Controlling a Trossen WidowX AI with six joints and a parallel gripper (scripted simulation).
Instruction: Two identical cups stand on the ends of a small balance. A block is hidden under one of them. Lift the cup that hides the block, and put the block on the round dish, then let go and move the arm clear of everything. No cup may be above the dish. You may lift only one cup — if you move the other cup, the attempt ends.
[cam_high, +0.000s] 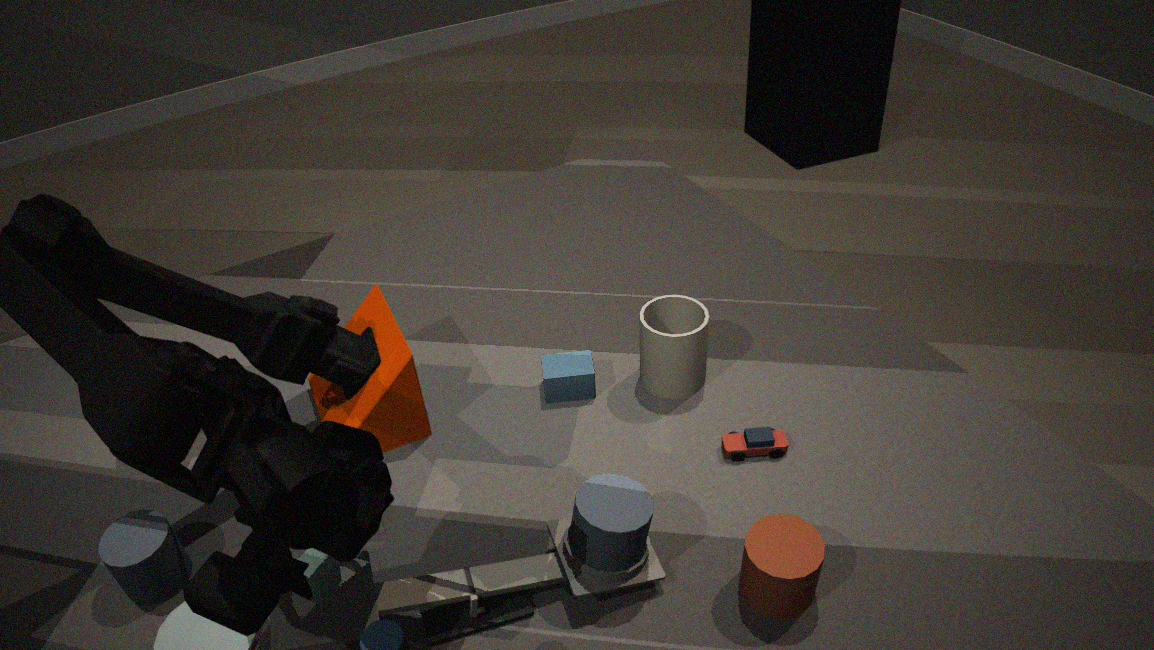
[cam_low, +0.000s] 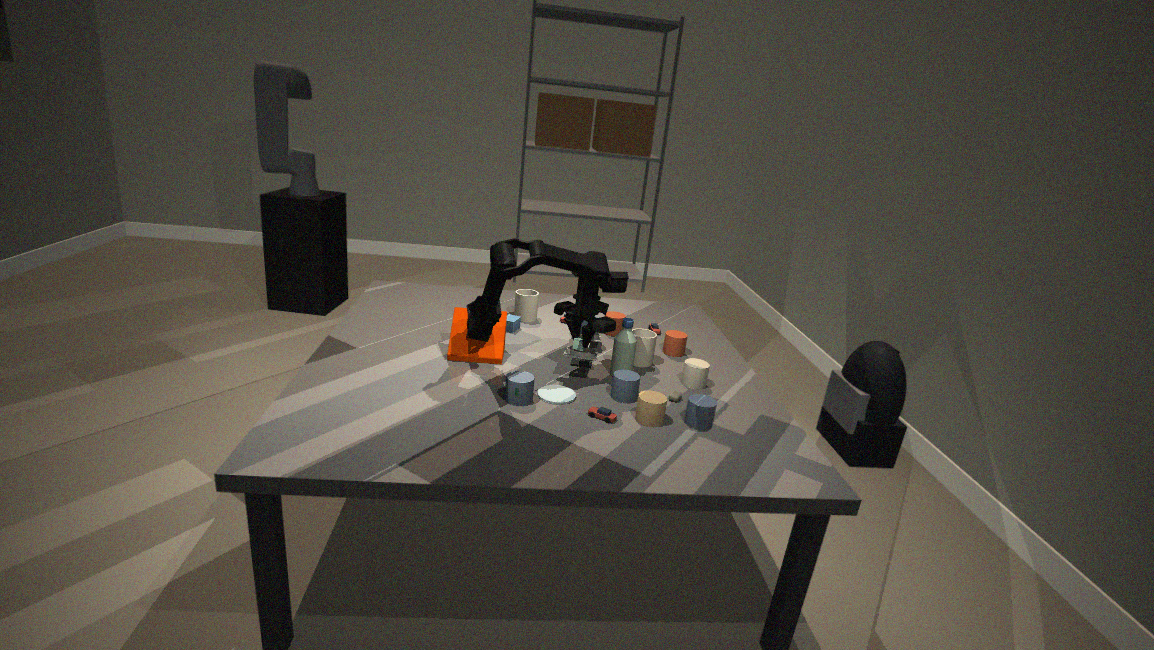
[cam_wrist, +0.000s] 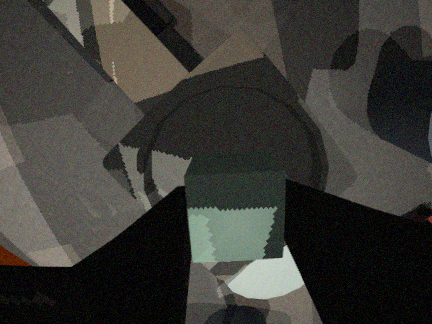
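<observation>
The pale round dish lies 130 mm to the right of my gripper tip, 90 mm below it and 50 mm behind it. The rest, counted from my gripper tip: pale green block 10 mm above; then blue block 310 mm to the left, 240 mm behind, 70 mm below.
</observation>
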